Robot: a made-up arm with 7 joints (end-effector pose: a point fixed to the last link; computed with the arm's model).
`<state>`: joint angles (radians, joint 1 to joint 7).
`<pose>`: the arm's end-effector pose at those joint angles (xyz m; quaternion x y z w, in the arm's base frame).
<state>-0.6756 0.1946 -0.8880 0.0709 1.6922 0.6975 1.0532</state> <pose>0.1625 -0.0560 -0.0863 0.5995 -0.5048 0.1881 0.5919</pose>
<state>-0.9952 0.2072 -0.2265 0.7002 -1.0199 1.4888 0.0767</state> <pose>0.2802 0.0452 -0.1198 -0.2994 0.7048 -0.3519 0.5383</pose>
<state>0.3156 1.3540 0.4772 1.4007 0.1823 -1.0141 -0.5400</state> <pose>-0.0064 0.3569 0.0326 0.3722 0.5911 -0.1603 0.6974</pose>
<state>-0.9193 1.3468 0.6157 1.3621 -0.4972 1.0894 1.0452</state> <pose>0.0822 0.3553 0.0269 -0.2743 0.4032 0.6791 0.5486</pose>
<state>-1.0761 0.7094 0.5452 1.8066 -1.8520 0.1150 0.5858</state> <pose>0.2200 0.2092 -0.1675 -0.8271 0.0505 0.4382 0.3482</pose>
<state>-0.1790 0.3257 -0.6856 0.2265 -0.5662 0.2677 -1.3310</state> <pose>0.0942 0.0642 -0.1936 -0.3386 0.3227 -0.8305 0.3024</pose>
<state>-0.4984 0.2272 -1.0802 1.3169 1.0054 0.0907 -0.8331</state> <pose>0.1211 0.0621 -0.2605 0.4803 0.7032 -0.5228 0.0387</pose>
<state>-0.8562 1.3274 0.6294 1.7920 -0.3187 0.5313 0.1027</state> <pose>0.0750 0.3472 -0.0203 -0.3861 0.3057 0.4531 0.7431</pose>
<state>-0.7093 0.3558 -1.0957 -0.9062 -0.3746 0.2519 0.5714</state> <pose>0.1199 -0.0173 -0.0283 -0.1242 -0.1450 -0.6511 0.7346</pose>
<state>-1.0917 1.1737 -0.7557 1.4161 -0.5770 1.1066 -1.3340</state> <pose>0.1959 0.2775 0.0233 -0.4852 0.5594 -0.0898 0.6660</pose>
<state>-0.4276 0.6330 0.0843 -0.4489 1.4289 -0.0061 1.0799</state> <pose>0.1406 0.1014 0.0126 0.6172 -0.5476 0.2774 0.4922</pose>
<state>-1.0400 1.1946 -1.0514 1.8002 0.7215 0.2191 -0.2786</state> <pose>0.1625 0.3201 0.0004 0.4716 0.8155 0.2138 0.2584</pose>
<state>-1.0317 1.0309 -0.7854 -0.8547 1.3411 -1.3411 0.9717</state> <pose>0.0798 0.0409 0.0219 -0.3274 0.7341 0.5945 0.0225</pose>
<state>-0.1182 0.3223 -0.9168 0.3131 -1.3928 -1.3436 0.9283</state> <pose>0.0801 0.0523 -0.2547 -0.5237 0.0033 0.3312 0.7849</pose>
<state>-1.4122 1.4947 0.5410 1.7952 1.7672 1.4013 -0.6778</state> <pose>0.1187 0.3219 0.0754 -0.2072 0.6983 0.5426 0.4185</pose>
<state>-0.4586 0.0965 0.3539 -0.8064 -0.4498 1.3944 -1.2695</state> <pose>0.0924 0.1112 -0.0457 -0.2267 0.1503 -0.7816 0.5614</pose>
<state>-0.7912 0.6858 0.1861 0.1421 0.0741 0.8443 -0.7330</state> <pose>0.2061 0.1709 -0.0006 0.0324 0.3302 -0.2830 0.8999</pose>
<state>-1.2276 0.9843 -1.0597 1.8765 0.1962 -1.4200 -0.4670</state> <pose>0.2206 0.2861 -0.0159 0.5395 0.3686 -0.4860 0.5805</pose>
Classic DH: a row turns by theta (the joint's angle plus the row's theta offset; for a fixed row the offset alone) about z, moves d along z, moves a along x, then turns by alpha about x. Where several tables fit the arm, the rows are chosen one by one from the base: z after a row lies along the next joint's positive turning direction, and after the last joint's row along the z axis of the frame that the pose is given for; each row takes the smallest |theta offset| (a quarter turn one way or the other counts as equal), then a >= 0, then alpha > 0; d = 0 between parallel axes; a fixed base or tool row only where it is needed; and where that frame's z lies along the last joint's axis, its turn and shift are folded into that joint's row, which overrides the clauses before.
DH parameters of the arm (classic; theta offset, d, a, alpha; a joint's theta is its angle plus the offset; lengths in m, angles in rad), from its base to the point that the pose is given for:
base (fixed): -0.071 0.0353 0.0114 -1.3004
joint 1: -1.3111 0.0185 -0.011 -1.5708
joint 2: 1.2915 -0.0118 -0.03 1.5708
joint 3: 1.5708 -0.1965 0.0103 -1.5708
joint 4: -1.5708 0.01 0.0054 -1.5708
joint 5: 0 0.1309 0.0074 1.5708
joint 6: -1.5708 0.04 0.005 -1.5708
joint 7: -0.6992 0.0119 -0.026 0.2213
tool (fixed): -2.8467 -0.0195 0 0

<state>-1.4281 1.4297 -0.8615 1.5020 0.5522 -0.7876 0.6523</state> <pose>0.1883 0.3133 0.1133 0.7329 0.0720 0.1332 0.6633</pose>
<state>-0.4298 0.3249 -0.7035 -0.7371 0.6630 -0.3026 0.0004</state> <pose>0.1098 0.0168 -0.0412 0.3103 -0.4517 -0.4957 0.6737</pose>
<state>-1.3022 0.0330 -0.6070 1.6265 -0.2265 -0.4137 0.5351</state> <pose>0.3373 0.0125 -0.1271 0.1599 0.1022 -0.1310 0.9731</pose>
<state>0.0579 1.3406 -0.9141 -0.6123 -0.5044 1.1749 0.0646</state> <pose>0.0623 0.1374 -0.0714 0.2401 0.8044 -0.3151 0.4427</pose>
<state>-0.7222 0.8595 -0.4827 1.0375 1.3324 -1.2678 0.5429</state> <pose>0.2311 0.1904 -0.1234 0.5845 0.0474 -0.6029 0.5409</pose>
